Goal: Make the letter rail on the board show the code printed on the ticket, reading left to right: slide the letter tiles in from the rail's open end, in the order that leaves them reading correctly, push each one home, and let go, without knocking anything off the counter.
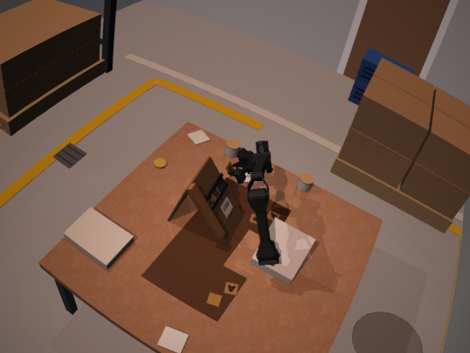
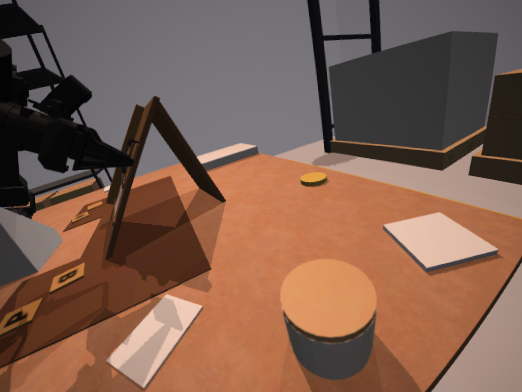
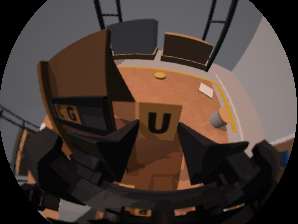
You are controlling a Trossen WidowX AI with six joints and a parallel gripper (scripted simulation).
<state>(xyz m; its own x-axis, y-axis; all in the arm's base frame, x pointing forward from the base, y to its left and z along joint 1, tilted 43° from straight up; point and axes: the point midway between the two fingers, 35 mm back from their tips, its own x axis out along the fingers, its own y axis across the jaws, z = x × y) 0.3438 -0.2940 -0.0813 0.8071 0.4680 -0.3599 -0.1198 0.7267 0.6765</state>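
Right now the white ticket is 70 mm behind my gripper tip, 150 mm to the left of it and 80 mm below it. From my gripper tip the other things lie so: dark mat 170 mm behind, 260 mm to the left, 180 mm below; then yellow disc 390 mm ahead, 20 mm to the left, 170 mm below; then white card 40 mm behind, 190 mm to the right, 180 mm below.
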